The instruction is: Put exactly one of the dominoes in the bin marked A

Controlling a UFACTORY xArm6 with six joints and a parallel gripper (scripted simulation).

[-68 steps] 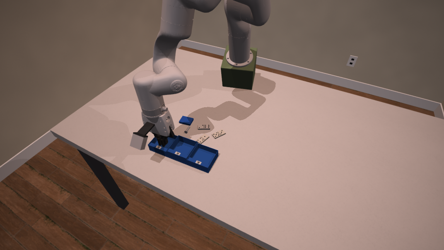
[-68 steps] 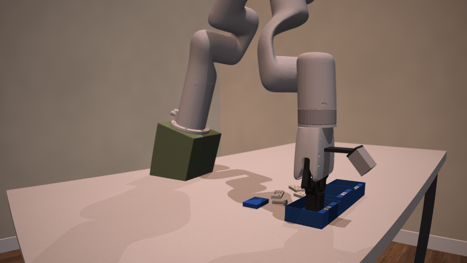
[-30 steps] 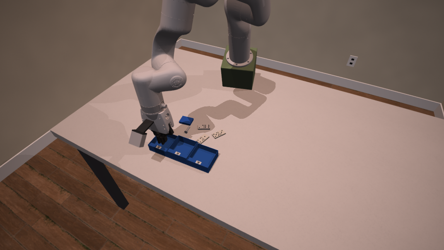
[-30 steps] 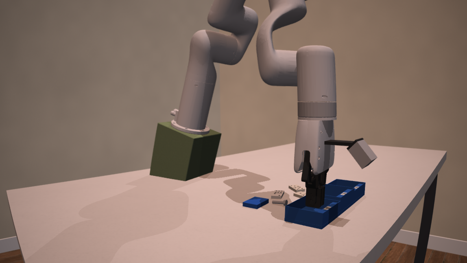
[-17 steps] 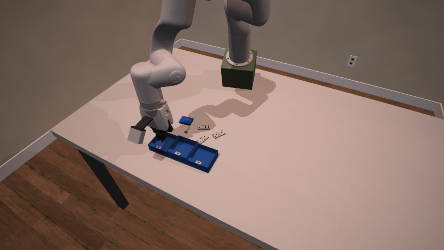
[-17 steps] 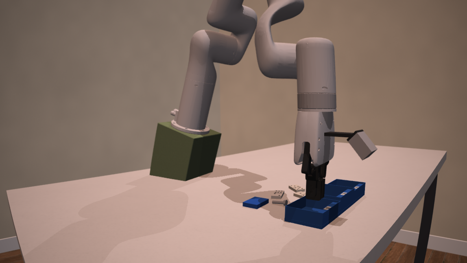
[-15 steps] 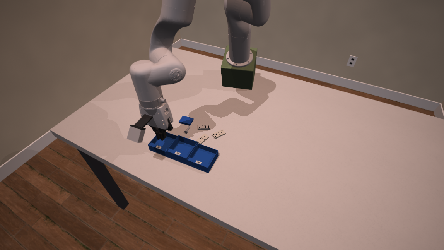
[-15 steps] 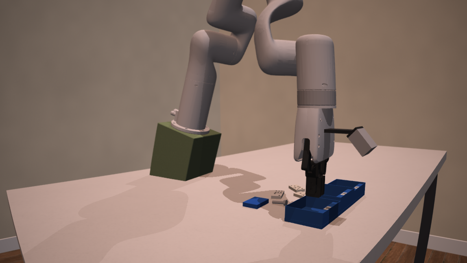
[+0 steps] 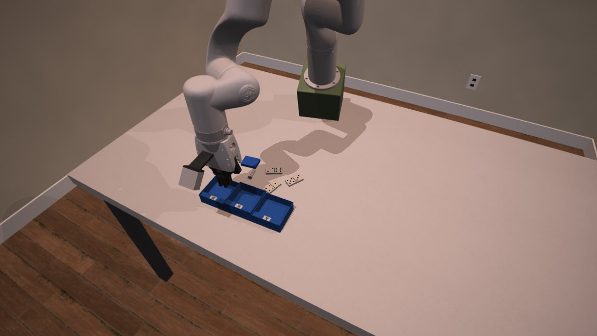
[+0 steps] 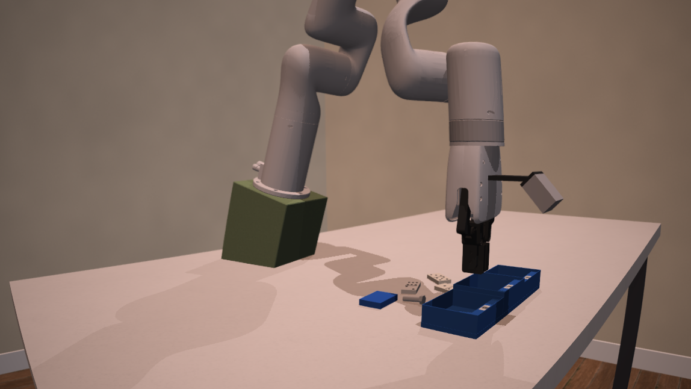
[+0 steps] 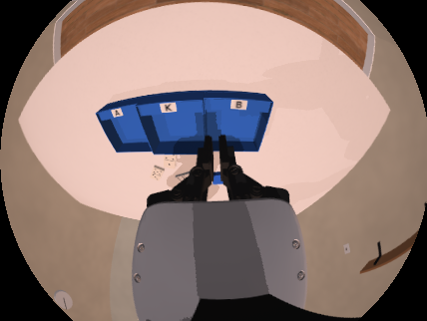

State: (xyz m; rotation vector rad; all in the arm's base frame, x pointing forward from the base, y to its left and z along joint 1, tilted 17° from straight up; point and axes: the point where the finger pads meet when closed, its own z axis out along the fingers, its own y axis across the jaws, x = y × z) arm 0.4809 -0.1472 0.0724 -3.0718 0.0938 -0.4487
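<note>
Now: the joined blue bins 1 cm ahead of my hand, 6 cm to the left of it and 7 cm below it. From my hand the other things lie so: white domino: 7 cm behind, 10 cm to the left, 8 cm below; then grey bolt: 10 cm behind, 3 cm to the left, 8 cm below; then flat blue block: 15 cm behind, 8 cm below.
</note>
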